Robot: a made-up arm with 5 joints. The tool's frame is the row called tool. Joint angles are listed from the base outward. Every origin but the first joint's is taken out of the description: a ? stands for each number. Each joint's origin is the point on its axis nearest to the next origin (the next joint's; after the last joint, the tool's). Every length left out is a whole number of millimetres.
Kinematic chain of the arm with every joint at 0, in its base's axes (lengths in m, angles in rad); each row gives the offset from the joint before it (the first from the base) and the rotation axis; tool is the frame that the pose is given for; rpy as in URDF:
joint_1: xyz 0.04 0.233 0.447 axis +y
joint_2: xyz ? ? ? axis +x
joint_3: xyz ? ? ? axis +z
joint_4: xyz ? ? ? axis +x
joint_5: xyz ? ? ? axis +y
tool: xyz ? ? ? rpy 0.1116 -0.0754 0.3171
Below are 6 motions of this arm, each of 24 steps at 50 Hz.
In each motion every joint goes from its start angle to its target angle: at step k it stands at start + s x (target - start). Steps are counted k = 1, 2, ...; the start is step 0. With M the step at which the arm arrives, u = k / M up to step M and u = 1 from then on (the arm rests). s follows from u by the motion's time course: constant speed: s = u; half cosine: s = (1 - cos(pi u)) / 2; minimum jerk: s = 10 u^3 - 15 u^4 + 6 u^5.
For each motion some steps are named. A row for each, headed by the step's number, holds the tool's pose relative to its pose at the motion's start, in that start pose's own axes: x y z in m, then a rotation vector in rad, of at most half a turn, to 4 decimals.
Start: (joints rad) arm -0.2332 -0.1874 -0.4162 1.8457 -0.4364
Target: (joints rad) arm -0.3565 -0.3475 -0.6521 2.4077 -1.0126
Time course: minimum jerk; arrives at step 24
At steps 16, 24:
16: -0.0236 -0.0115 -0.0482 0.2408 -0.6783 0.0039
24: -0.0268 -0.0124 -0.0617 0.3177 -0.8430 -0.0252

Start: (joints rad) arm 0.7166 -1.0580 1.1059 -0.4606 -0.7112
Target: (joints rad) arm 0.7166 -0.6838 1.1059 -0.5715 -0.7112
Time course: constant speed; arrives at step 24
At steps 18, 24:
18: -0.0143 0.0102 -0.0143 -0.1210 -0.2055 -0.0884
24: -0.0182 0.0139 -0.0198 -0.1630 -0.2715 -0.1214

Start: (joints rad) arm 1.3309 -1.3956 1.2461 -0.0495 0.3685
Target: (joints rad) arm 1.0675 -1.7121 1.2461 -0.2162 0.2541
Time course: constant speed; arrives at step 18
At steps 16, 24:
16: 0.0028 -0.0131 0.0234 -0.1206 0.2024 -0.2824
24: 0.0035 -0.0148 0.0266 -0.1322 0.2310 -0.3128

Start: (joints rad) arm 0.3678 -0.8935 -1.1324 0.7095 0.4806
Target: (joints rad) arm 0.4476 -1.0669 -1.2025 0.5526 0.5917
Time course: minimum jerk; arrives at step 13
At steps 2, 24:
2: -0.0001 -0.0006 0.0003 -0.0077 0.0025 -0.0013
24: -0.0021 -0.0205 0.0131 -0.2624 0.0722 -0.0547

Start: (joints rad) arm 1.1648 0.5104 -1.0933 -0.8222 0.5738
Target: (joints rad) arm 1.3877 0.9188 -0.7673 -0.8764 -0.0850
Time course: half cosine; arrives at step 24
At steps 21, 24:
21: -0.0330 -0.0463 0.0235 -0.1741 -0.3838 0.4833
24: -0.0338 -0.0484 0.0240 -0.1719 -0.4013 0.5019

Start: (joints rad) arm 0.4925 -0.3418 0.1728 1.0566 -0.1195
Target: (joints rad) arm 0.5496 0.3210 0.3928 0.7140 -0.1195
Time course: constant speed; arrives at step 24
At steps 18, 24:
18: 0.0017 0.0006 0.0269 0.2764 0.0111 0.1148
24: 0.0023 -0.0032 0.0330 0.3603 -0.0095 0.1678

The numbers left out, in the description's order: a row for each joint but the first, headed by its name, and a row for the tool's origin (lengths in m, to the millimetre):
joint_2: -0.065 0 -0.1
joint_3: 0 0.035 0.043
joint_4: -0.08 0.009 0
joint_5: 0 -0.048 -0.09
tool: -0.002 0 0.056

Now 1 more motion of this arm.
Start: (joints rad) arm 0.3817 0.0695 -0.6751 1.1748 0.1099
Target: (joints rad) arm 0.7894 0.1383 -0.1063 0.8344 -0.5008
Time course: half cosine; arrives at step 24
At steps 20, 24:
20: -0.0379 0.0593 0.0940 -0.3618 0.1775 0.0140
24: -0.0378 0.0637 0.1008 -0.3761 0.1895 0.0256

